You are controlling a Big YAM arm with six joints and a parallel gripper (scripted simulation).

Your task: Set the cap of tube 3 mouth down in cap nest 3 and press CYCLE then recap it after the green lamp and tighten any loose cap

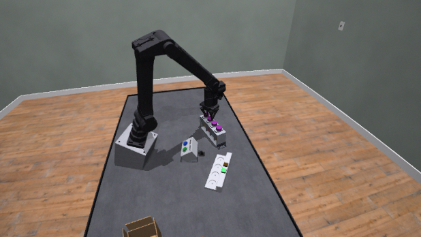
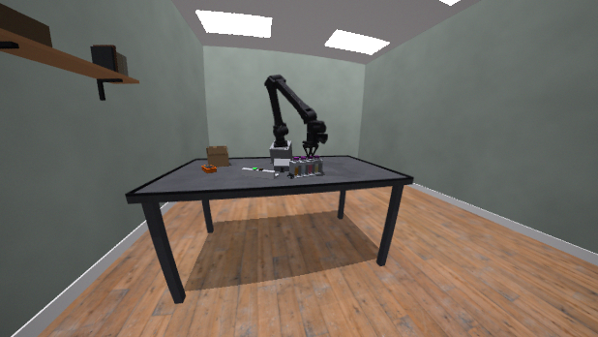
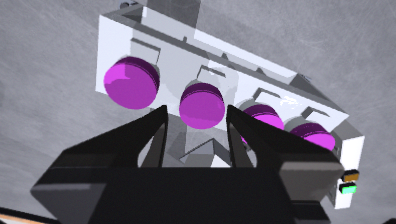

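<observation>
The cap lies 50 mm to the right of my hand, 30 mm ahead of it and 10 mm below it. Also, from my hand: blue key (160 mm to the right, 150 mm behind, 60 mm below); key housing (180 mm to the right, 130 mm behind, 70 mm below); green key (200 mm to the right, 150 mm behind, 60 mm below).
</observation>
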